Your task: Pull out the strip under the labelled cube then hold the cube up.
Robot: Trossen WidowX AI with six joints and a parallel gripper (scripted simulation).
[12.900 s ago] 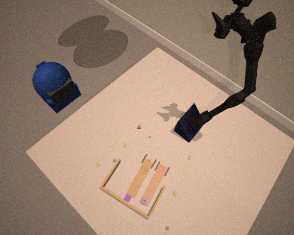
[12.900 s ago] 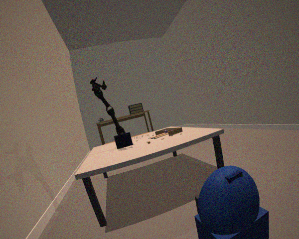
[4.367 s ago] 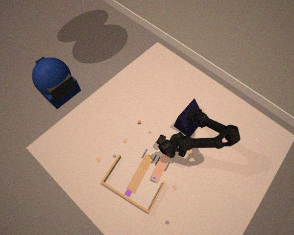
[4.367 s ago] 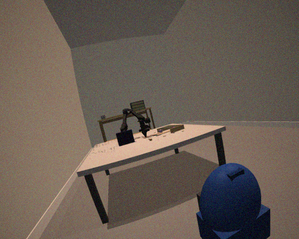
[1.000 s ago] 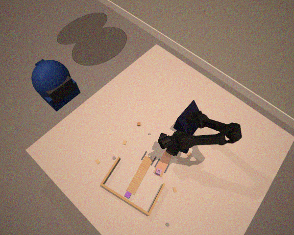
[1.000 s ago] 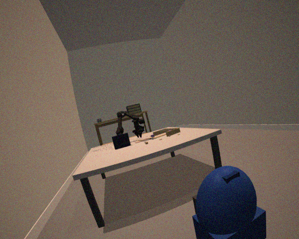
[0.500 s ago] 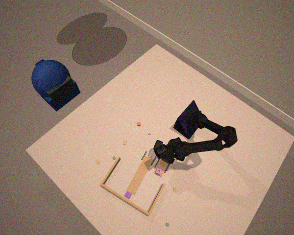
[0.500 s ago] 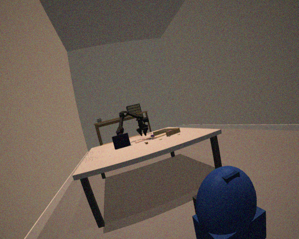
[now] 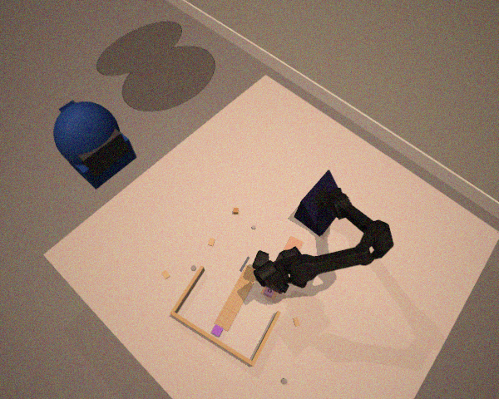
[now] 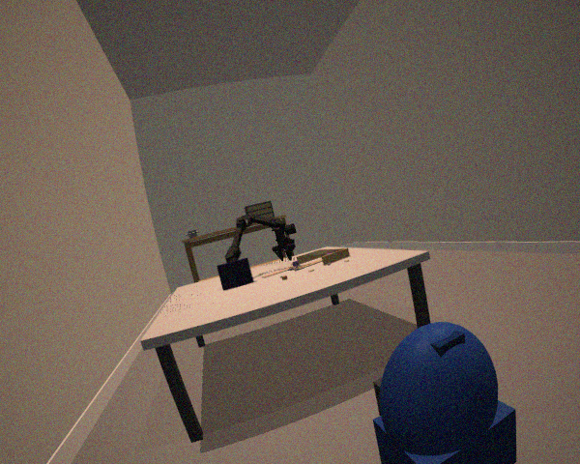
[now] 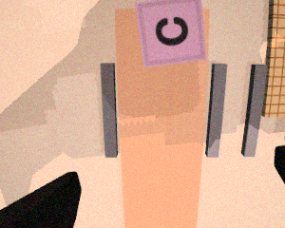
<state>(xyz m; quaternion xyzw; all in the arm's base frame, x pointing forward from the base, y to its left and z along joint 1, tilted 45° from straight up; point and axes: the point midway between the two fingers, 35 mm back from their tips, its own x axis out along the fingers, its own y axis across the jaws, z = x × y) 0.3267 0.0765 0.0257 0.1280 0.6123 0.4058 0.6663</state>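
Now: the salmon strip 50 mm below my gripper tip, 50 mm behind it and 10 mm to the right of it.
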